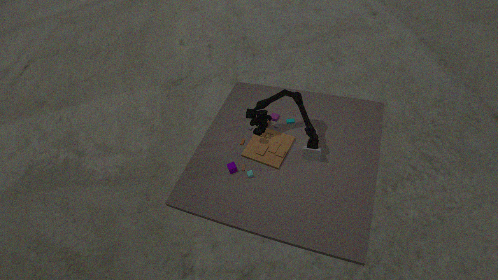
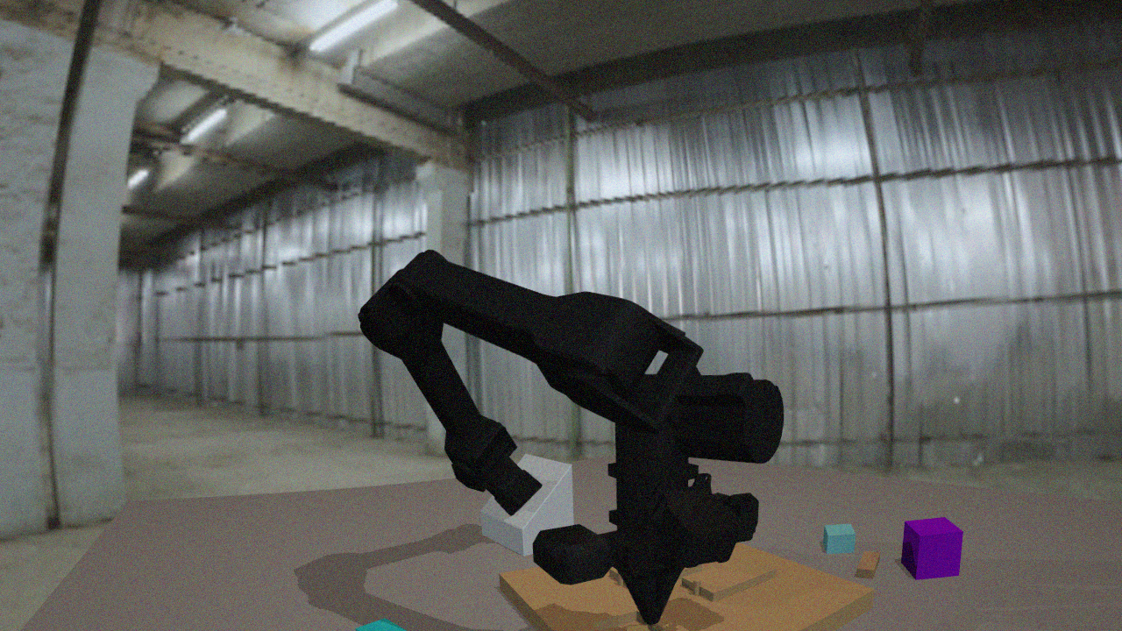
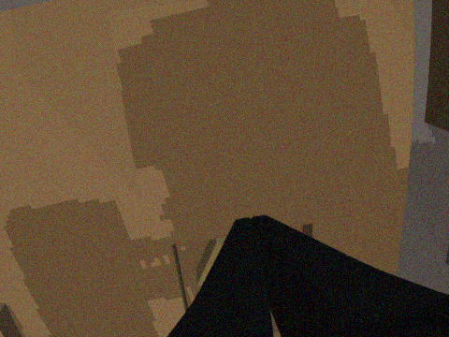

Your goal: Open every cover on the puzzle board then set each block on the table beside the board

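My gripper tip is 110 mm to the left of the brown block, 30 mm short of it and 20 mm above it. Also, from my gripper tip: magenta block (200 mm to the right, 30 mm below); then orange cube (170 mm to the right, 100 mm ahead, 20 mm below); then teal block (200 mm to the right, 130 mm behind, 40 mm below).
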